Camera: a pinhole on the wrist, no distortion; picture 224 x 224 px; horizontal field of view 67.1 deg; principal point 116.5 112.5 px. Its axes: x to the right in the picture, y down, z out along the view. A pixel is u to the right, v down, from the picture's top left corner.
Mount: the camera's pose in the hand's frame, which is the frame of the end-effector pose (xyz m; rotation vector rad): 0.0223 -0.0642 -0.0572 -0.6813 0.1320 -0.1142
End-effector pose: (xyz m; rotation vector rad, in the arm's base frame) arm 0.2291 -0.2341 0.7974 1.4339 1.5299 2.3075
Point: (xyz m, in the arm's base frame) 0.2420 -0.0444 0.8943
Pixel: 196 37
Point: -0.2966 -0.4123 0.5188
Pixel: behind the camera
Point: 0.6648 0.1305 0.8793
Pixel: 80 19
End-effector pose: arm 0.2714 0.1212 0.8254 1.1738 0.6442 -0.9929
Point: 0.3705 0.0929 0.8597
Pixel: 86 185
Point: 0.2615 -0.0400 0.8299
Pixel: 110 28
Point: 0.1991 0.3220 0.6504
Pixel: behind the camera
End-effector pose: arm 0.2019 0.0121 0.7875 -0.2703 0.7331 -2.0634
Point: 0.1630 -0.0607 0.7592
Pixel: 193 182
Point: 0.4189 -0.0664 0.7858
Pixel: 37 154
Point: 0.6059 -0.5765 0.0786
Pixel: outside the picture
